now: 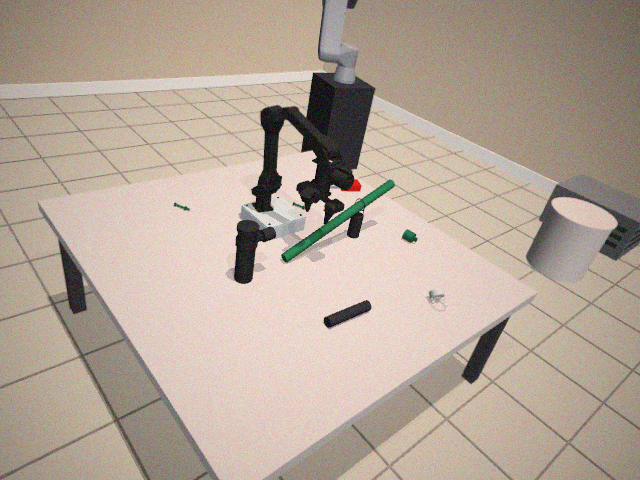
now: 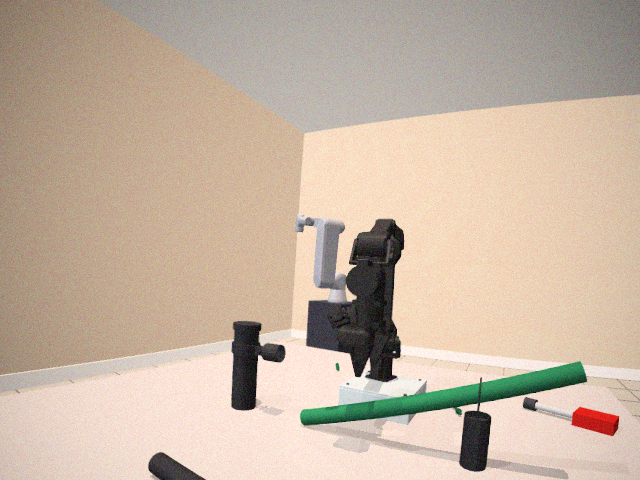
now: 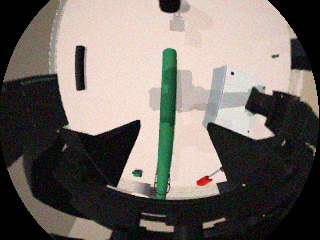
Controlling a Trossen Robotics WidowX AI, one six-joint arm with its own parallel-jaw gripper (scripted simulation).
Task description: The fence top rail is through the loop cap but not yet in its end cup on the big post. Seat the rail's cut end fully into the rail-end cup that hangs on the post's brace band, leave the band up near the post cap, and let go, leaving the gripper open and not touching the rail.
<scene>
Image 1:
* my gripper
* green rail
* big black post
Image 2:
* my gripper
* green rail
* big black post
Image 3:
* my gripper
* green rail
</scene>
